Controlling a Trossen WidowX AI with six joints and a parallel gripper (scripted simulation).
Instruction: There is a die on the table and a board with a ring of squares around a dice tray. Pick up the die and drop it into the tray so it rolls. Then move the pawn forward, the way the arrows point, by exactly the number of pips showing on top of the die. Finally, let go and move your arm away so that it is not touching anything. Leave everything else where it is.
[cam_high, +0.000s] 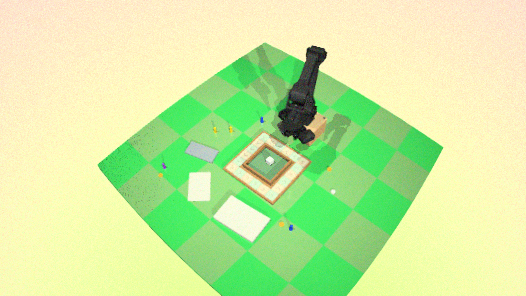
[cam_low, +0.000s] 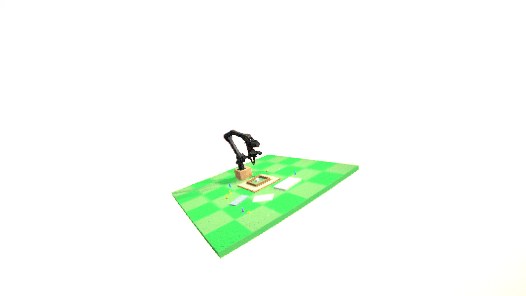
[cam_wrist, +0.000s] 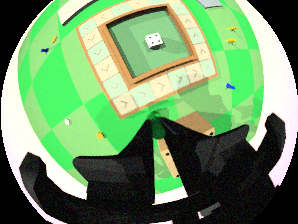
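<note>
Right now my gripper tip is 120 mm above the white die, 100 mm short of it and 60 mm to the left of it. Round my gripper tip: green dice tray: 140 mm below, 110 mm ahead, 60 mm to the right; green pawn: 10 mm above; grey card: 350 mm to the right, 250 mm ahead, 140 mm below.
</note>
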